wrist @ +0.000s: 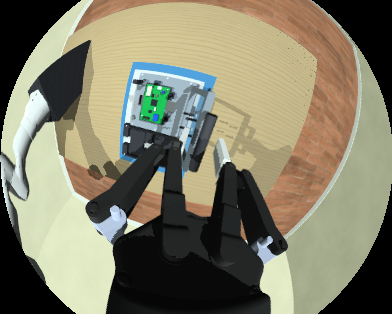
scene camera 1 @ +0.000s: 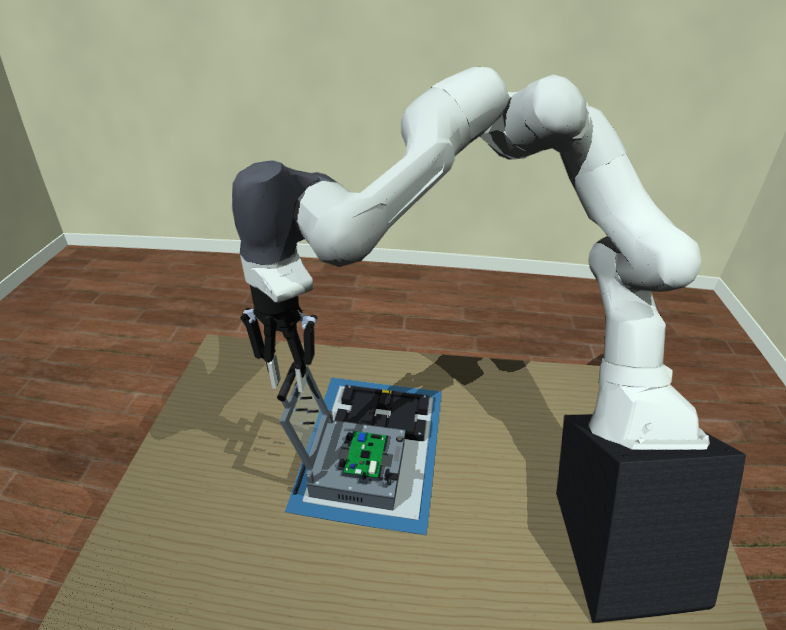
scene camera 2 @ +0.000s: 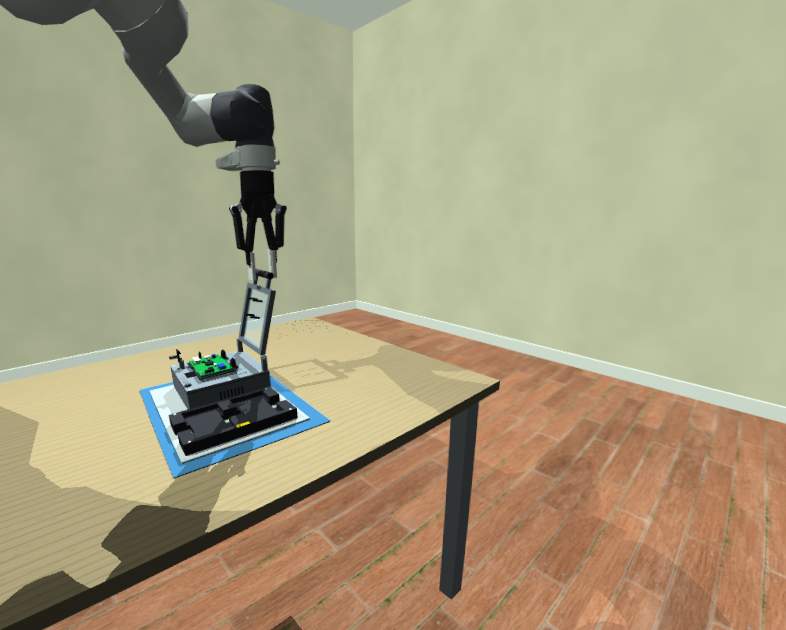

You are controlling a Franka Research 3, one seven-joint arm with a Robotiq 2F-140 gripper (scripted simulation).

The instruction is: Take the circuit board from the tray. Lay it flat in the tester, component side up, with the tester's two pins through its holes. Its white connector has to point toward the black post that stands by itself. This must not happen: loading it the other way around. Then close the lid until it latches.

Labels:
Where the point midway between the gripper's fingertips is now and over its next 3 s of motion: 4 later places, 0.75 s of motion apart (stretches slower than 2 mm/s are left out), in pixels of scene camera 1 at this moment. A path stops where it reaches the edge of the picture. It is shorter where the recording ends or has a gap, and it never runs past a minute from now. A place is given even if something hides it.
My gripper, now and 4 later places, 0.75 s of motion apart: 289,385; 290,385; 294,385; 302,385; 313,386

